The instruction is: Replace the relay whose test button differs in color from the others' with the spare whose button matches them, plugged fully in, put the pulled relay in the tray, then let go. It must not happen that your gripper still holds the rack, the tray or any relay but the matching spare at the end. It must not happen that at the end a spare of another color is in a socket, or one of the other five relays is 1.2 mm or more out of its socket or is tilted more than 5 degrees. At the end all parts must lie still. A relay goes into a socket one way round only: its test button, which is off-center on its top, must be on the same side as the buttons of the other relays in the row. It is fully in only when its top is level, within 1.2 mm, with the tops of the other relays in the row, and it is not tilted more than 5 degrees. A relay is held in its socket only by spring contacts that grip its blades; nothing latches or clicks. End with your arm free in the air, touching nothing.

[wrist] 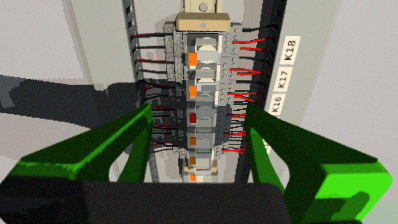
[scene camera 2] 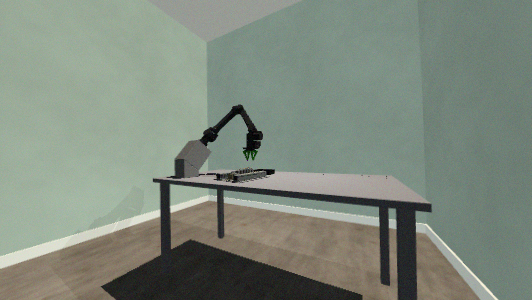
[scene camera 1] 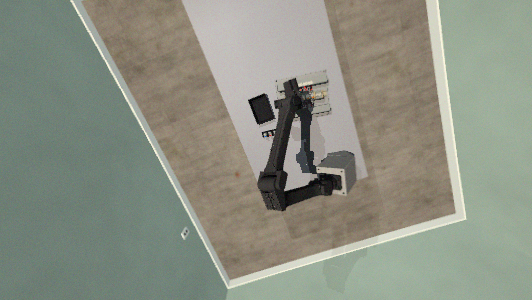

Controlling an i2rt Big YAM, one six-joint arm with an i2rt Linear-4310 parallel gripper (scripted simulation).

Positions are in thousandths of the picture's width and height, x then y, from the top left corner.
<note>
I see my gripper (wrist: 499,502) and a tan end clamp (wrist: 461,100).
</note>
